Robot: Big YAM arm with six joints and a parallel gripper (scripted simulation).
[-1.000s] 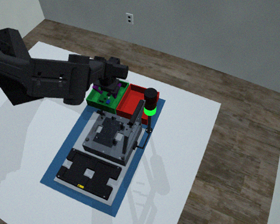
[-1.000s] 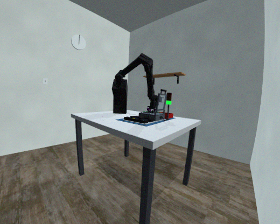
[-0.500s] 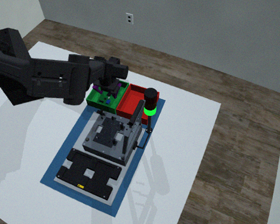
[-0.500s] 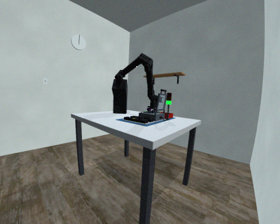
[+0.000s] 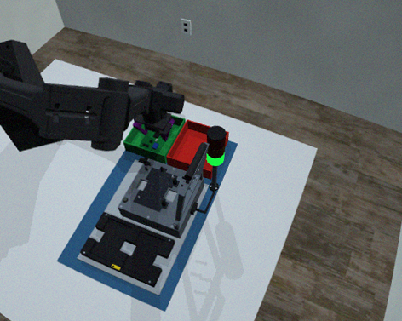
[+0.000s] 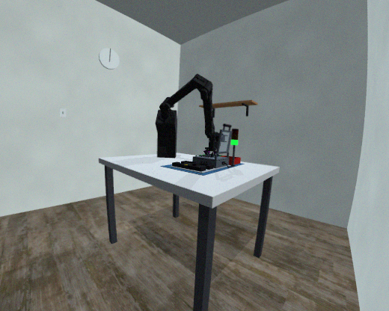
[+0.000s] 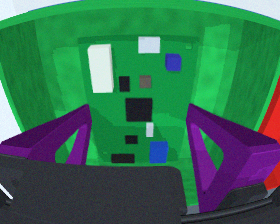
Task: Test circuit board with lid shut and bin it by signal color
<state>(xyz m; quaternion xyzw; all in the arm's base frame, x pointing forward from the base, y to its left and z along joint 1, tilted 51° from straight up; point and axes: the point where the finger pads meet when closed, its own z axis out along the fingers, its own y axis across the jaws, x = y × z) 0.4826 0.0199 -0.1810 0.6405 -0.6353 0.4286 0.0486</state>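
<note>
Right now my hand is right at the green bin. Also, from my hand: black latch hook 1 cm ahead, 15 cm to the right, 7 cm above; green circuit board right at my hand; red bin 15 cm ahead, 3 cm to the right.
</note>
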